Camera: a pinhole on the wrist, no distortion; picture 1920 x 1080 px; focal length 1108.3 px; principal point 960.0 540.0 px. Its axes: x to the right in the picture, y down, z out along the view. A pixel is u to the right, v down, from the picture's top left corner.
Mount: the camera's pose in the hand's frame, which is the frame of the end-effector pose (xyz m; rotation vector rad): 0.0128 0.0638 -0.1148 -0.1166 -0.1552 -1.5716
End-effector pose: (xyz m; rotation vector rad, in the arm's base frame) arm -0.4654 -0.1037 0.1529 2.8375 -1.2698 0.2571
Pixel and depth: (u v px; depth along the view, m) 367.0 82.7 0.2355
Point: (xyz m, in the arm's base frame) -0.6805 -0.1989 0.0363
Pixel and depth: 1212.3 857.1 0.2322
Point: -0.4381 -0.2031 0.0393
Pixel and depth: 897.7 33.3 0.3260
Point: -0.6343 -0.1074 -0.0731
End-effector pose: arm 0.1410 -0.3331 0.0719 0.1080 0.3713 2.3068
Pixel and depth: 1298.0 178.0 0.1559
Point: 0.1483 -0.3816 0.1301
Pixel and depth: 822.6 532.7 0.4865
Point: 0.0656 -0.3871 0.4712
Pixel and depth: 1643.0 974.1 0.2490
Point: 0.1313 -0.1924 0.2066
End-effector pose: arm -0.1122 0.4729 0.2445 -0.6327 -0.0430 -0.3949
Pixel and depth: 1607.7 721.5 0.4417
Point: -0.0583 0.5773 0.6171
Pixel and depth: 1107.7 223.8 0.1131
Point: -0.1074 0.5300 0.2008
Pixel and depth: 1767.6 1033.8 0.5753
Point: 0.0701 0.5107 0.8553
